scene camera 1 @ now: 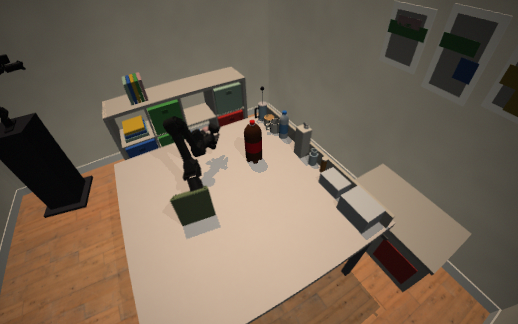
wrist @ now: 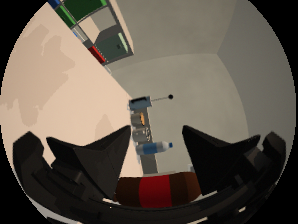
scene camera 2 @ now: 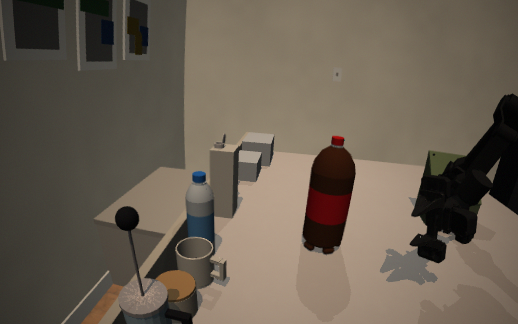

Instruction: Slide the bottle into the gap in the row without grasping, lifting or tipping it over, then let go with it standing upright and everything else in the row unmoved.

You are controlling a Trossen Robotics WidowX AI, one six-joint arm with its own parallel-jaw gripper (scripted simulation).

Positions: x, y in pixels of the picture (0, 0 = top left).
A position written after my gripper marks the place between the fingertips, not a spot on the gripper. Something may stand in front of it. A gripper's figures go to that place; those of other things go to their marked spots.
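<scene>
My gripper (scene camera 2: 412, 230) is 59 cm from the lens. I see a water bottle (scene camera 2: 199, 197) at 61 cm from the lens, and a tall grey carton (scene camera 2: 224, 158) that is 79 cm from the lens. The marked spots on the water bottle and the tall grey carton are 21 cm apart.
</scene>
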